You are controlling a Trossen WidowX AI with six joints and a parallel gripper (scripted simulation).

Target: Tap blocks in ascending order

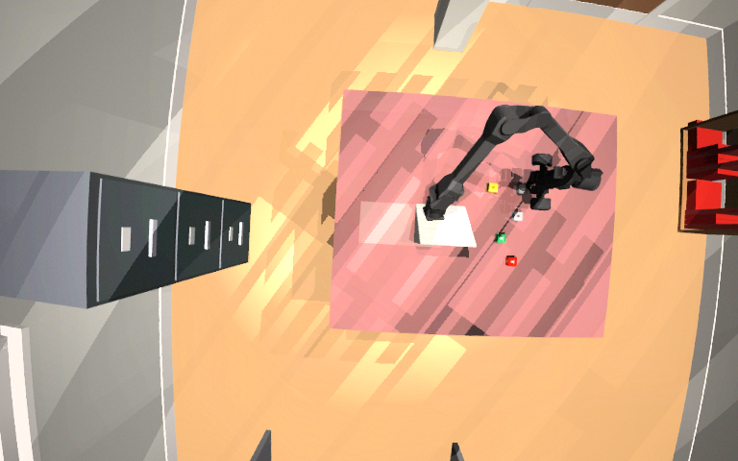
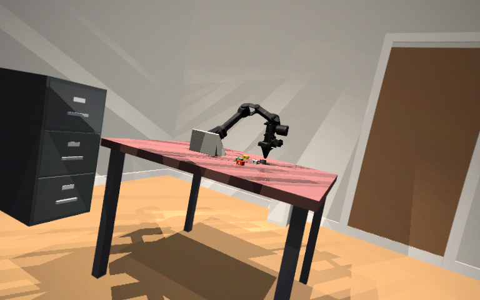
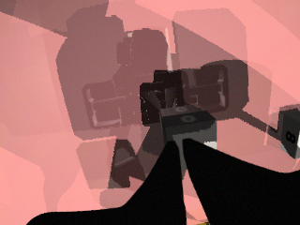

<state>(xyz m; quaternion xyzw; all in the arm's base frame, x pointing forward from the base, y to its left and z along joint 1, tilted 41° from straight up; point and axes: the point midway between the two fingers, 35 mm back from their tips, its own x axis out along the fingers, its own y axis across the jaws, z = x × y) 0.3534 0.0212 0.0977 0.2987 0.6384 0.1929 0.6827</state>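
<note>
Now: the dark grey block 10 mm behind my gripper tip, 10 mm to the right of it and 20 mm below it. The rest, counted from my gripper tip: yellow block: 120 mm behind, 20 mm below; then white block: 30 mm behind, 110 mm to the right, 20 mm below; then green block: 100 mm behind, 180 mm to the right, 20 mm below.
</note>
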